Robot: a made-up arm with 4 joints. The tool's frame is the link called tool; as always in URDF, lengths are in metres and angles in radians.
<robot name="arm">
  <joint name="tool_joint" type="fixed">
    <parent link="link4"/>
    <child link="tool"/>
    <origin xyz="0.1 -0.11 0.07" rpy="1.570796 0 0"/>
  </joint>
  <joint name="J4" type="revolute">
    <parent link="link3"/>
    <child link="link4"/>
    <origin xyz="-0.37 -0.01 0.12" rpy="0 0 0"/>
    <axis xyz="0 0 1"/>
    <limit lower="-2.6" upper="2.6"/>
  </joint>
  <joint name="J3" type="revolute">
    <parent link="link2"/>
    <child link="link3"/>
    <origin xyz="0.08 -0.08 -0.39" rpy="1.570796 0 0"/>
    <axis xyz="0 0 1"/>
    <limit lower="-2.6" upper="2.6"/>
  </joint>
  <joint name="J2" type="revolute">
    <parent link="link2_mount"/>
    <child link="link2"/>
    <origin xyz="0 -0.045 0.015" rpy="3.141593 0 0"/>
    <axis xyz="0 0 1"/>
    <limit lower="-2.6" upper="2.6"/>
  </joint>
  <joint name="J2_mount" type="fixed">
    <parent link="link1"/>
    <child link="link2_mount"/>
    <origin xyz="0 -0.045 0.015" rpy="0 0 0"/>
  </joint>
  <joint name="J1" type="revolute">
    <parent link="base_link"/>
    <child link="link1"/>
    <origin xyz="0 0 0.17" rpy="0 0 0"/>
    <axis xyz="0 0 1"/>
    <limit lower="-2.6" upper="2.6"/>
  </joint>
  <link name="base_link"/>
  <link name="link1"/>
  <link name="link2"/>
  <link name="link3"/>
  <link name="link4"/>
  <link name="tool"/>
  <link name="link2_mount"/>
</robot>
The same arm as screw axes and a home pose.
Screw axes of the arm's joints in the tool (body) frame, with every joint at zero. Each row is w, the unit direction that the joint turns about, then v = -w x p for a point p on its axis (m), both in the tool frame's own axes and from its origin. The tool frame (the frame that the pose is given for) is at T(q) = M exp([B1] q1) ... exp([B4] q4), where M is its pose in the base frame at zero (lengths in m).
B1 = (0, 0, 1, -0.18, -0.19, 0)
B2 = (0, 0, -1, 0.27, 0.19, 0)
B3 = (0, 1, 0, 0.12, 0, 0.27)
B4 = (0, 1, 0, 0.11, 0, -0.1)
M: xyz -0.19 0.18 0.71 (m) quaternion w x y z 1 0 0 0
Joint limits (rad, base to tool): -2.6..2.6 -2.6..2.6 -2.6..2.6 -2.6..2.6

